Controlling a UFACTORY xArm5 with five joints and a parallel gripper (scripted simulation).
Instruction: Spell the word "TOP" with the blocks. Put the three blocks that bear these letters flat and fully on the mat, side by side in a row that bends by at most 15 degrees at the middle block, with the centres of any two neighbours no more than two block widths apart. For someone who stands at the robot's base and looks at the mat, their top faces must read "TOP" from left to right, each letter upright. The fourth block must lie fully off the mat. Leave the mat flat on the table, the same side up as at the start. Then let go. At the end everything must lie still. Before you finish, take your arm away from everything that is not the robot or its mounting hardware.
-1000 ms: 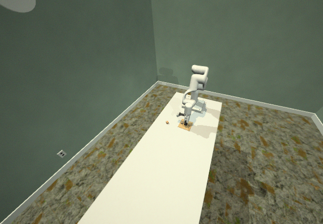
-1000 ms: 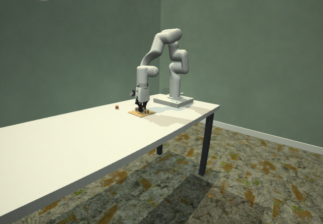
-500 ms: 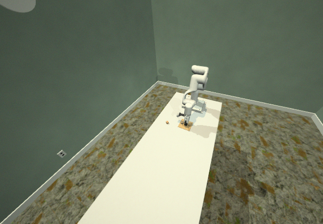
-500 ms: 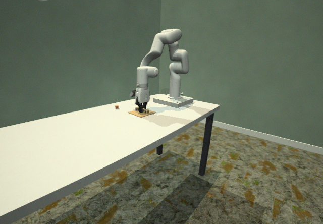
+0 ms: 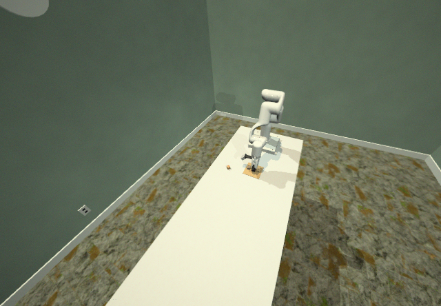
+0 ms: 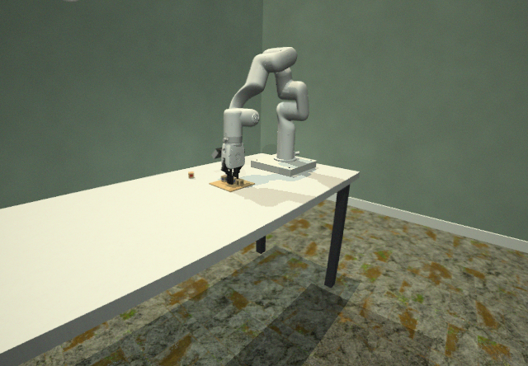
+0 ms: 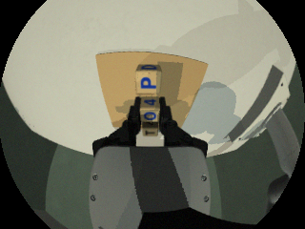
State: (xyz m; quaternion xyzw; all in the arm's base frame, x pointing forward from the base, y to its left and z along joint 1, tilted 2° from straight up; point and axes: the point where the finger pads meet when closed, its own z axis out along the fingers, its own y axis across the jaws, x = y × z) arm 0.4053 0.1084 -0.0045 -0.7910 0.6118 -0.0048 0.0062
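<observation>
The tan mat is 20 mm below my hand.
</observation>
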